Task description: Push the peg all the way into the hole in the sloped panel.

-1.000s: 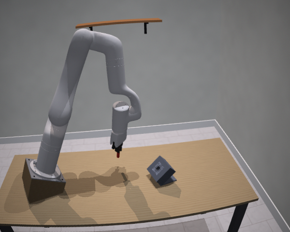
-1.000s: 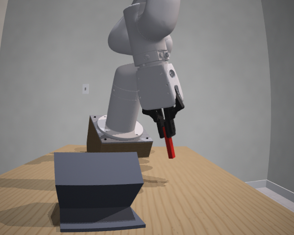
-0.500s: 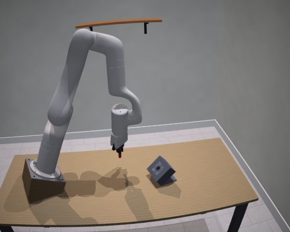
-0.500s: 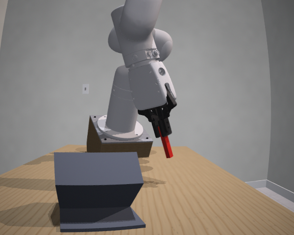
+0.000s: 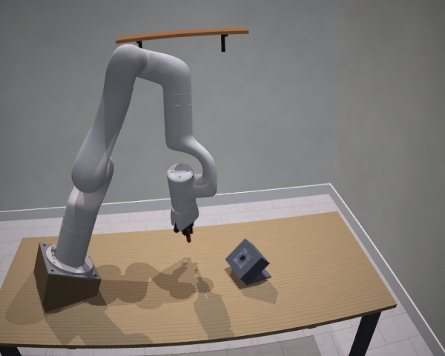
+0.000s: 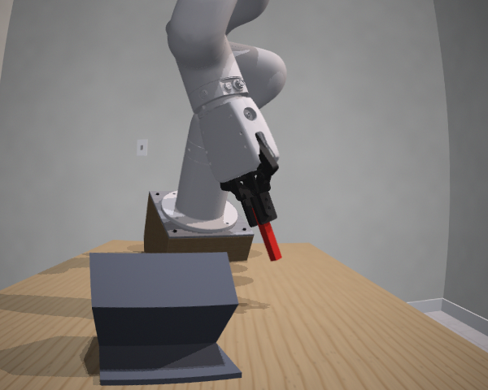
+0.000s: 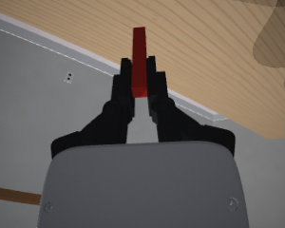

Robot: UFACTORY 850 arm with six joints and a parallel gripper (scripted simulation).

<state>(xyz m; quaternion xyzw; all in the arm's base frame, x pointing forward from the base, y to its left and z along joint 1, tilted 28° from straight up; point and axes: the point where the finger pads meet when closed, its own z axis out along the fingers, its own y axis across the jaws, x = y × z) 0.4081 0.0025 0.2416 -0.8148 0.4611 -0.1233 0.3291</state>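
The flat base plate lies 20 cm ahead of my hand, 15 cm to the right of it and 14 cm below it. From my hand the other things lie so: red peg 3 cm below, 1 cm to the left.
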